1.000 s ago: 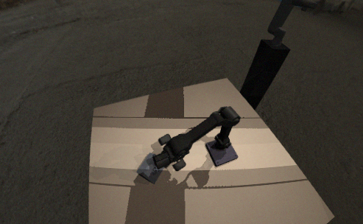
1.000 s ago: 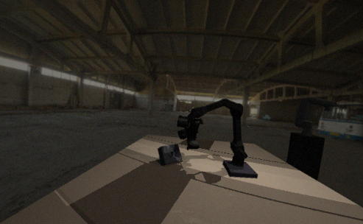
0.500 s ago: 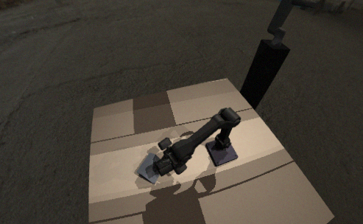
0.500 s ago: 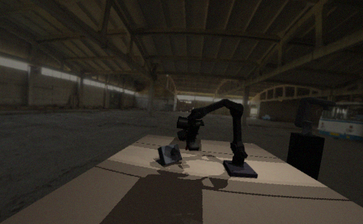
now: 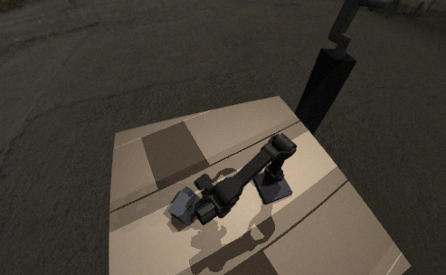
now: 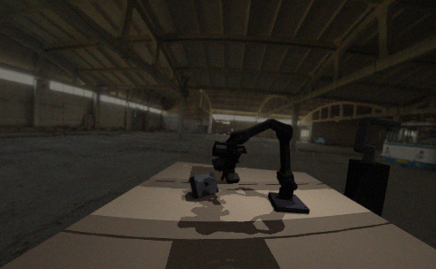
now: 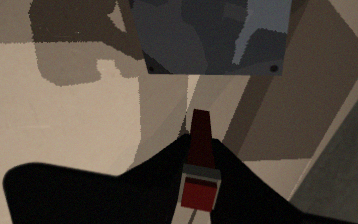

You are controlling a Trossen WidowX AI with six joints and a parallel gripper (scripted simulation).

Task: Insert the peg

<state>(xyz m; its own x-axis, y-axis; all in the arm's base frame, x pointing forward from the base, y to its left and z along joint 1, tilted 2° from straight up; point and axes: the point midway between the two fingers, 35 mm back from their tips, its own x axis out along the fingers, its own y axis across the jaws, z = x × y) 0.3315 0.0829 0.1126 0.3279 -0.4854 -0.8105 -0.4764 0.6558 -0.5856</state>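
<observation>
My gripper tip is now 10 cm short of the panel, 6 cm above it and 3 cm to the right of it. Round my gripper tip: red square peg: 1 cm to the left, 1 cm behind, 1 cm above.
</observation>
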